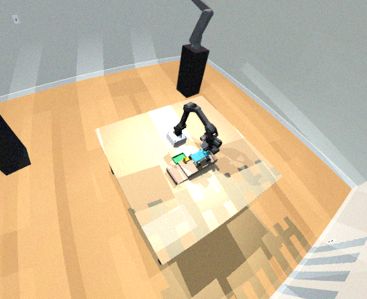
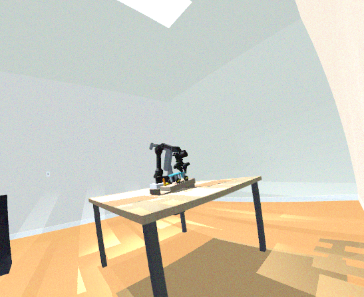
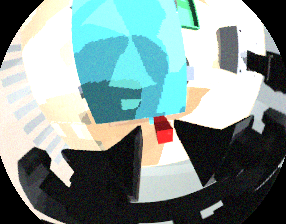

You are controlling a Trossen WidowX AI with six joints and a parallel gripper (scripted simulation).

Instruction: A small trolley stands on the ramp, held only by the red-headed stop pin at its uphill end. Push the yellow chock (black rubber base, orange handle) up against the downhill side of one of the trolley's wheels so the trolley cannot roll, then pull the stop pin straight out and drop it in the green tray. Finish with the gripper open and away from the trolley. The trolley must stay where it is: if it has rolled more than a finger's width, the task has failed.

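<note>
My gripper tip is now 10 mm above the red-headed stop pin. Round my gripper tip: wooden ramp: 110 mm to the right, 90 mm below, 10 mm ahead; teal trolley: 100 mm to the right, 30 mm below, 10 mm ahead; yellow chock: 200 mm to the right, 60 mm below, 60 mm behind.
</note>
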